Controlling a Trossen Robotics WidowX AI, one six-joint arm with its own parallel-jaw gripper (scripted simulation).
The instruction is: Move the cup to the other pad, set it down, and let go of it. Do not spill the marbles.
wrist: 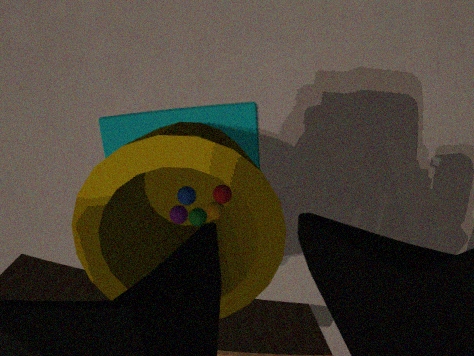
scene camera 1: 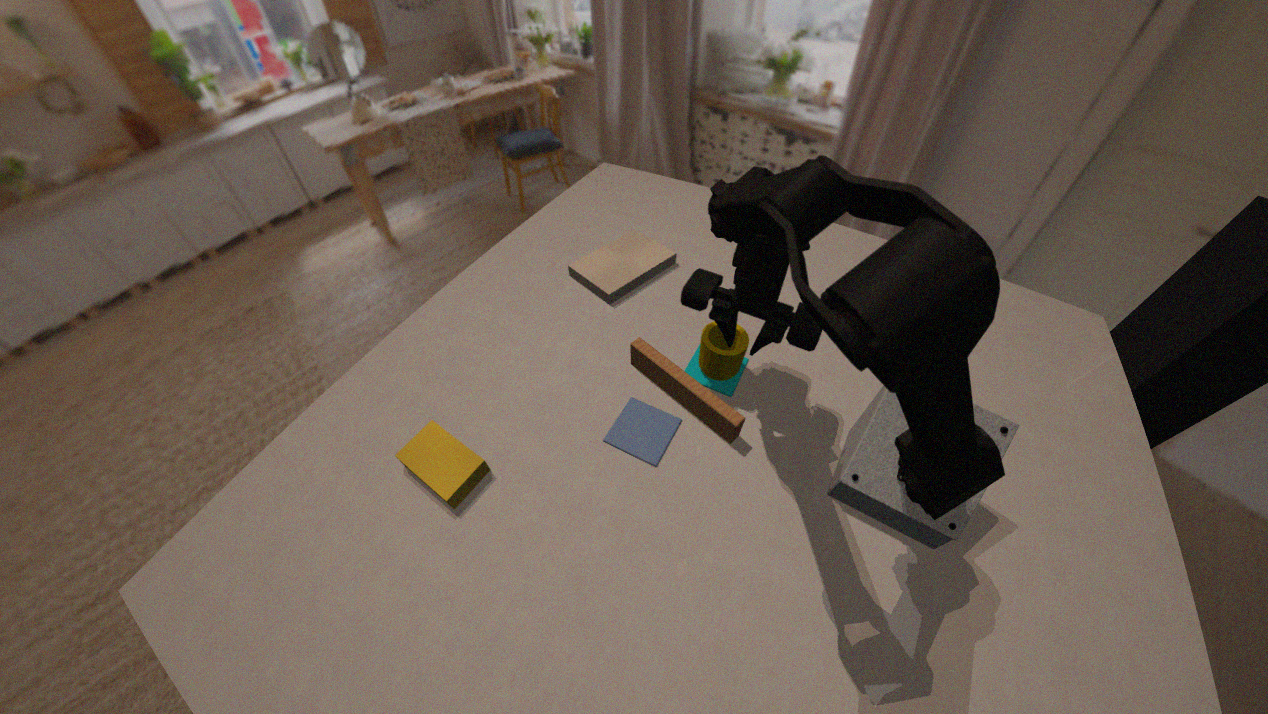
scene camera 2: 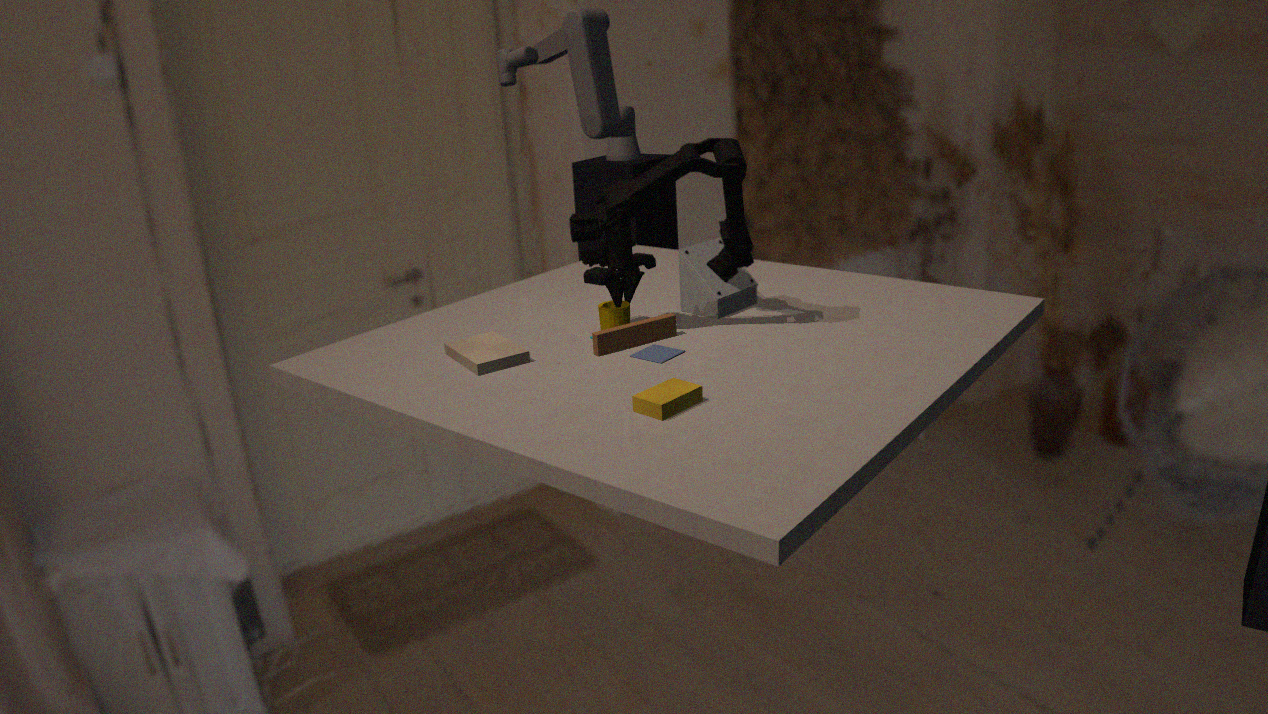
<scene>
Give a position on a yellow cup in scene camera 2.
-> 610, 316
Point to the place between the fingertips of my gripper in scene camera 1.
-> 741, 349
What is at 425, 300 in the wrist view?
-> My gripper.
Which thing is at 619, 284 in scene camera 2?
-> My gripper.
</scene>
